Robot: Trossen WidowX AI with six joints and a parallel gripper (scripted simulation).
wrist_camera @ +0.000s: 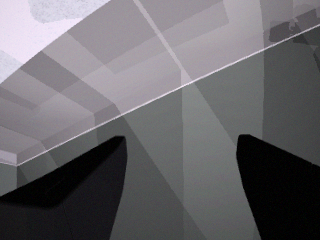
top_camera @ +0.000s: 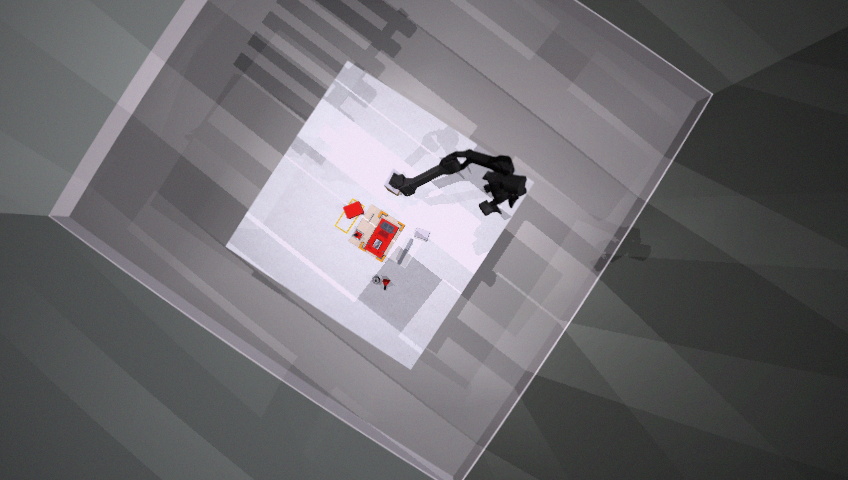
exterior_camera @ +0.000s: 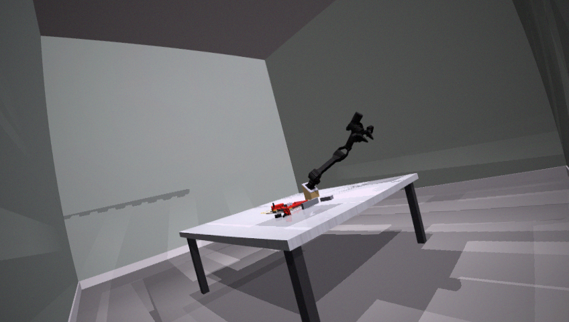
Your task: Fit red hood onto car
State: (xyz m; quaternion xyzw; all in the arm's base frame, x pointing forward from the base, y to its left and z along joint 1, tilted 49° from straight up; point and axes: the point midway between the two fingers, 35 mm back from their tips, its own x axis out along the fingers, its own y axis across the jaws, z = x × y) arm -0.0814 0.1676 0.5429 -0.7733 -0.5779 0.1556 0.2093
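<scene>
The red hood lies 30 cm ahead of my gripper tip, 70 cm to the right of it and 29 cm below it. Also, from my gripper tip: wheel: 60 cm ahead, 41 cm to the right, 30 cm below; grey bar: 38 cm ahead, 33 cm to the right, 29 cm below; jig: 37 cm ahead, 51 cm to the right, 29 cm below.
</scene>
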